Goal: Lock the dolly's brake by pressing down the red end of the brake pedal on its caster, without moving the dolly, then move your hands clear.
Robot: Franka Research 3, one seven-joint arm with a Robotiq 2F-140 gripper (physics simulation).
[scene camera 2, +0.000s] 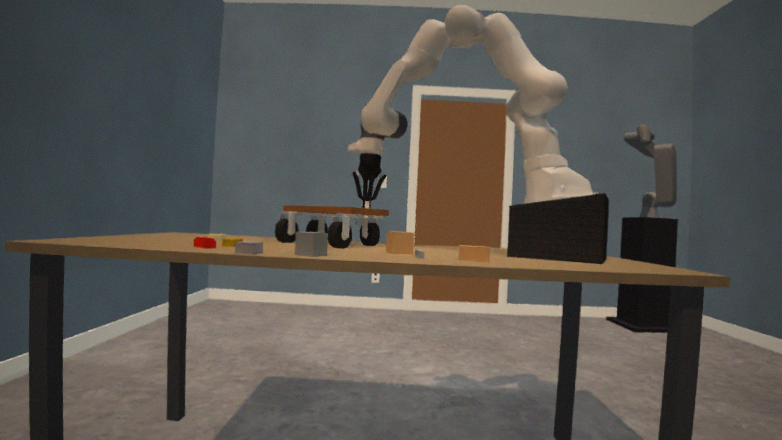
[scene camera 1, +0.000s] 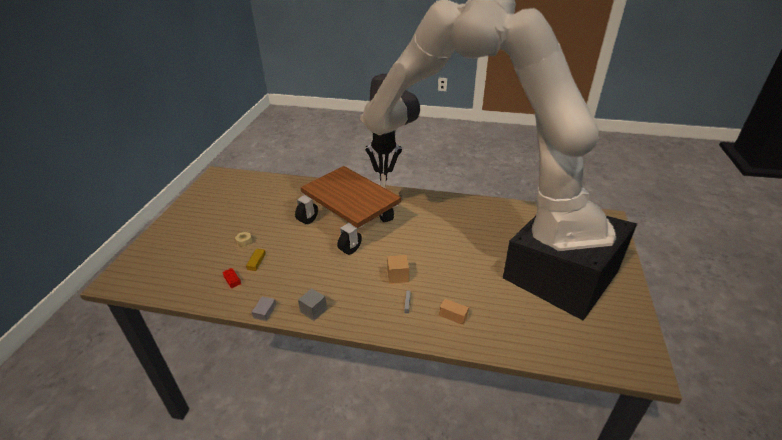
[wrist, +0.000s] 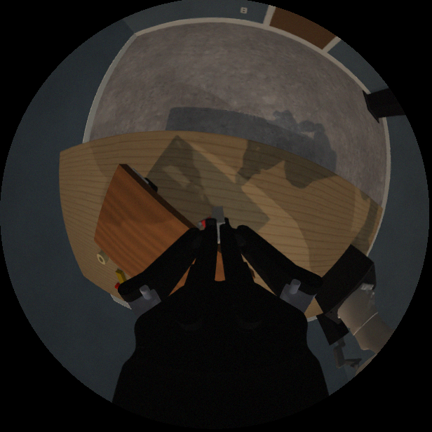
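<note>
The dolly [scene camera 1: 349,194] [scene camera 2: 328,209] [wrist: 142,225] has a reddish-brown wooden deck and stands upright on black-wheeled casters. The red end of the brake pedal [wrist: 202,223] shows as a small red patch in the wrist view, beside the deck's edge and just left of the fingertips. The rest of the pedal is hidden by the fingers. The pedal does not show clearly in the scene views. My gripper [scene camera 1: 383,177] [scene camera 2: 366,204] [wrist: 217,214] is shut and empty, pointing down at the dolly's far right side, with its tips near deck height. Whether it touches the pedal cannot be told.
On the table [scene camera 1: 492,339] are an orange cube [scene camera 1: 398,269] [scene camera 2: 399,242], a grey cube [scene camera 1: 312,304], an orange block [scene camera 1: 453,311], a thin grey piece [scene camera 1: 407,301], a grey block [scene camera 1: 263,308], a red brick [scene camera 1: 231,278], a yellow block [scene camera 1: 255,259] and a pale nut [scene camera 1: 243,234].
</note>
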